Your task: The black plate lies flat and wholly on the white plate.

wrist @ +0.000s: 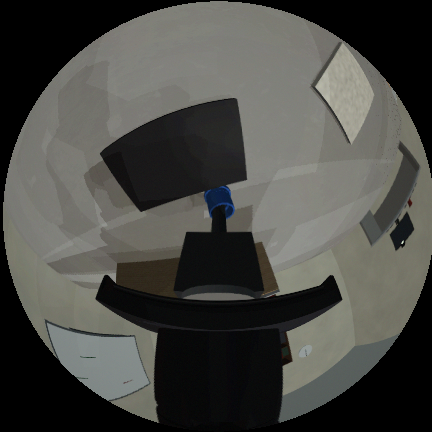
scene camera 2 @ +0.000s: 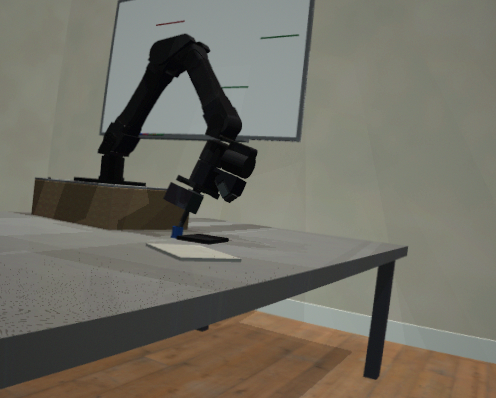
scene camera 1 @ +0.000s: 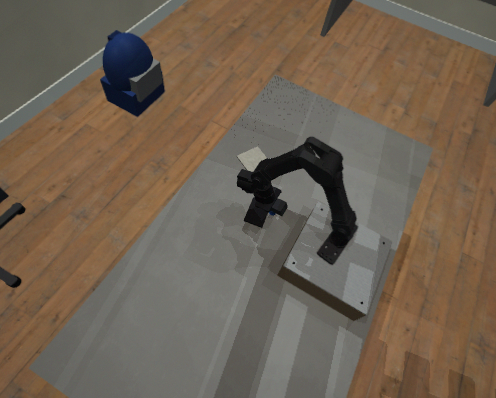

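Where they show: hand, its tool point: (wrist: 218, 193) (scene camera 1: 273, 213); arm's base, origin of its link: (scene camera 2: 110, 183) (scene camera 1: 337, 240).
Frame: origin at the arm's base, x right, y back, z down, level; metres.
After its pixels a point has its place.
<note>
The black plate (scene camera 1: 255, 216) @(x -0.075, y -0.315, z 0.101 m) (scene camera 2: 206, 239) @(x -0.015, y -0.362, z 0.101 m) (wrist: 182, 152) @(x -0.044, y -0.329, z 0.101 m) lies flat on the grey table, apart from the white plate. The white plate (scene camera 1: 251, 157) @(x 0.156, y -0.513, z 0.104 m) (scene camera 2: 192, 251) @(x 0.154, y -0.485, z 0.104 m) (wrist: 346, 93) @(x 0.126, y -0.451, z 0.104 m) lies flat on the table and is partly behind the arm in scene camera 1. My gripper, a blue suction cup (scene camera 1: 272, 213) (scene camera 2: 177, 232) (wrist: 219, 197), is low and tilted at one long edge of the black plate, near a corner. It overlaps that edge slightly in the wrist view. The black plate does not look lifted. Whether the cup touches it is hidden.
The arm stands on a raised block (scene camera 1: 345, 280) @(x -0.115, y 0.098, z -0.002 m) (scene camera 2: 100, 207) @(x 0.102, y -0.112, z 0.060 m) on the table. The table edge (scene camera 2: 300, 282) @(x 0.093, y -0.678, z 0.126 m) runs past the white plate's far side from the block. A whiteboard (scene camera 2: 270, 75) hangs on the wall. A blue round object (scene camera 1: 125, 60) is beyond the table.
</note>
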